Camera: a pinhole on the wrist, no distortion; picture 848 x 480 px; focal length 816.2 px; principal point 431.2 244.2 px. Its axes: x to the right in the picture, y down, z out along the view. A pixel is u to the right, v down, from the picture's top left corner.
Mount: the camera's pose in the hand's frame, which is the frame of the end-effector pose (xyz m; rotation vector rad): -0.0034 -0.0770 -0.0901 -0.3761 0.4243 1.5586
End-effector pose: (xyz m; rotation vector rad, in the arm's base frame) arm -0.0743 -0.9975 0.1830 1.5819 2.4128 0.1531
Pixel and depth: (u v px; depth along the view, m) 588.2 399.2 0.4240
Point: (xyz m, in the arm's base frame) 0.1962 -0.9989 0.0051
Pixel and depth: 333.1 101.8 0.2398
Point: -0.0426 -0.9569 0.0528
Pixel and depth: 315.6 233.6 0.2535
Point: -0.0239 -0.9924 0.0424
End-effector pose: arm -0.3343 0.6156 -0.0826 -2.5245 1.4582 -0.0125
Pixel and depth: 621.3 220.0 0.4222
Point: -0.4823 0.5426 -0.3511
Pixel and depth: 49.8 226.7 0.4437
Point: -0.2396 0.6915 -0.4644
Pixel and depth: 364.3 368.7 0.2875
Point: -0.3694 0.6626 -0.2562
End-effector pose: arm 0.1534 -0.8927 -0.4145 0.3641 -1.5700 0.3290
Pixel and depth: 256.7 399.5 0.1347
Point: 0.1313 -0.9435 -0.4414
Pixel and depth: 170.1 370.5 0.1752
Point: 0.0891 -0.9679 -0.4426
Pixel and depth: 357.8 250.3 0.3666
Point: -0.1002 -0.9317 -0.4176
